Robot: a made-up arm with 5 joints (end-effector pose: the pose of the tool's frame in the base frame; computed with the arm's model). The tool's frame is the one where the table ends.
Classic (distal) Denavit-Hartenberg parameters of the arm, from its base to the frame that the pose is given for. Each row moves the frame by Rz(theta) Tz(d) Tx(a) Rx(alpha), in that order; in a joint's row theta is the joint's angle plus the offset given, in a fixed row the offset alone. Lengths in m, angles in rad.
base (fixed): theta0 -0.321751; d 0; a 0.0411; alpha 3.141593
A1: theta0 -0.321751; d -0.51; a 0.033; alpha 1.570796
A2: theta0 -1.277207; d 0; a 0.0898; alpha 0
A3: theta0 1.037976; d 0; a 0.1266; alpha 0
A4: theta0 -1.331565; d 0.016; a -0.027; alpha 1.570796
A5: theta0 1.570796; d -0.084; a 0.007; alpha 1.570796
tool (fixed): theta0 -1.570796; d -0.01; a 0; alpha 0
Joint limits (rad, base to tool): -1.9..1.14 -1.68..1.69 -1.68..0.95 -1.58..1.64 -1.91..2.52
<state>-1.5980 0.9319 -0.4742 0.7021 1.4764</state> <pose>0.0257 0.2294 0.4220 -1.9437 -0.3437 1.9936</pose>
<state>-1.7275 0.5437 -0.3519 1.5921 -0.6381</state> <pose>-0.0161 0.1587 0.5005 -1.0173 1.4765 0.6909</pose>
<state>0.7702 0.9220 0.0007 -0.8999 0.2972</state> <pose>0.2670 -0.2066 0.4208 -0.2735 0.1359 -0.7610</pose>
Working (the frame after each row of the table, in the pose's form):
after base (fixed): 0.0390 -0.0130 0.0000 -3.1010 0.5032 0.0000
after A1: 0.0627 -0.0360 0.5100 -1.4856 0.6022 -0.6022
after A2: 0.1231 -0.0946 0.5412 -1.6053 0.3380 -0.8752
after A3: 0.1936 -0.1629 0.4613 -1.1741 1.0441 -0.0681
after A4: 0.2043 -0.1510 0.4343 -0.5935 -1.4643 -0.6072
after A5: 0.2692 -0.2047 0.4303 -0.0976 0.2902 0.7979

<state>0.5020 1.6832 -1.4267 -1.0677 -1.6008</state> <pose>0.3268 -0.1416 0.5197 1.2757 -0.9614 0.2579</pose>
Working (the frame after each row of the table, in the pose's form):
after base (fixed): 0.0390 -0.0130 0.0000 -3.1010 0.5032 0.0000
after A1: 0.0679 -0.0289 0.5100 -1.5347 0.3935 -0.3935
after A2: 0.1402 -0.0686 0.4745 -1.4121 0.6891 -0.0754
after A3: 0.2512 -0.1295 0.4723 -1.5304 0.4065 -0.3800
after A4: 0.2761 -0.1249 0.4538 -0.5949 -2.3202 -0.2375
after A5: 0.3222 -0.1505 0.5195 0.2506 -1.7842 1.4366

